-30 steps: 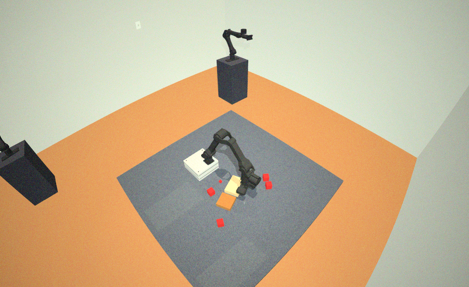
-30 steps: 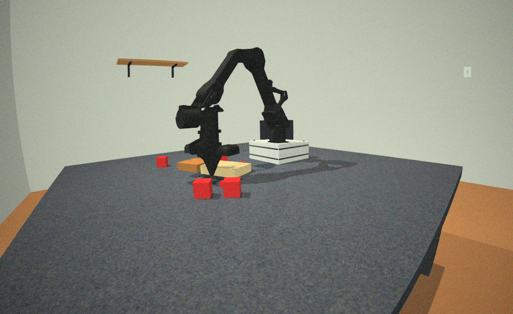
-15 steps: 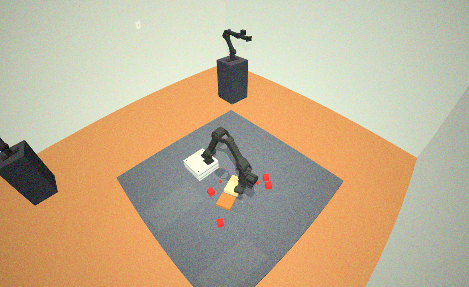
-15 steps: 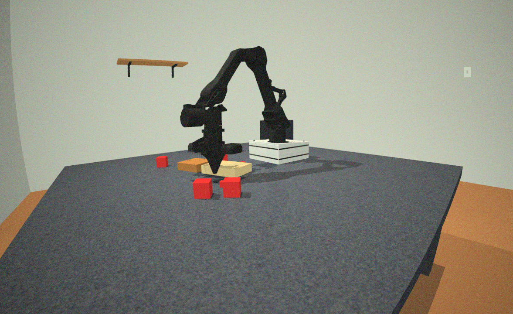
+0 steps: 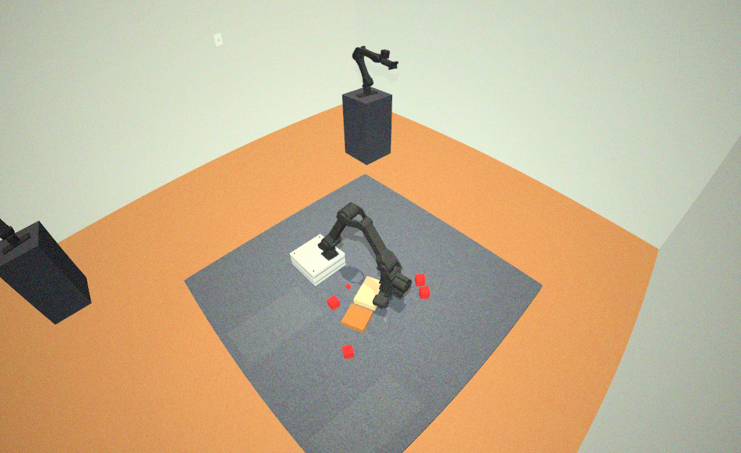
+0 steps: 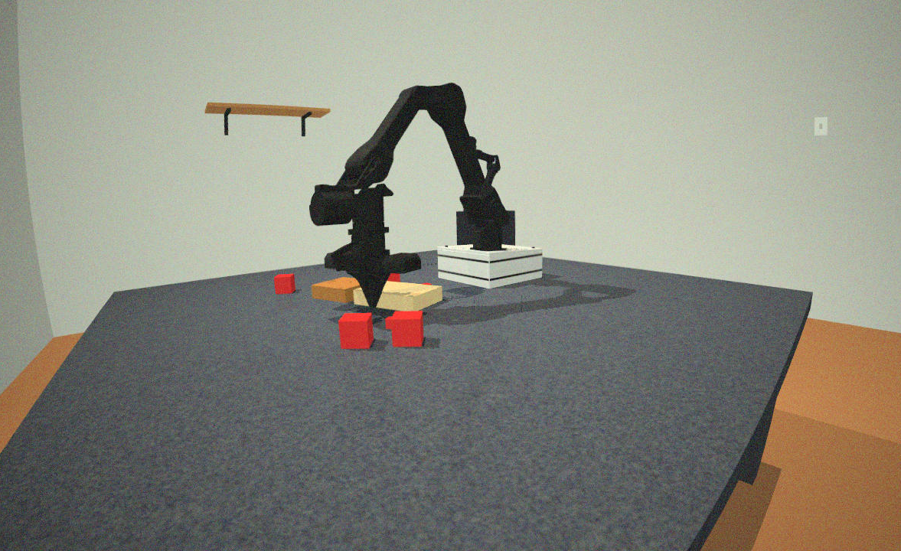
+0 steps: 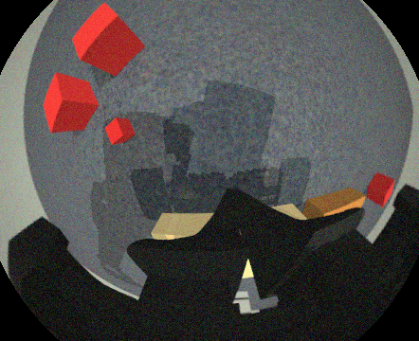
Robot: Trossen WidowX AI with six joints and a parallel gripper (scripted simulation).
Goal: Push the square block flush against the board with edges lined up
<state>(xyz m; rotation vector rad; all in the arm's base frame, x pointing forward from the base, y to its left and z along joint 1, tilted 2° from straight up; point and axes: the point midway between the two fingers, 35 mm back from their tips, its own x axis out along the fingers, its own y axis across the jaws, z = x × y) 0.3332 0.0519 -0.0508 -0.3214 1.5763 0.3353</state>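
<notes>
Right now my gripper tip is 70 mm past the cream board, 30 mm to the left of it and 10 mm below it. From my gripper tip the other things lie so: square block: 160 mm to the right, 10 mm behind, 10 mm above.
</notes>
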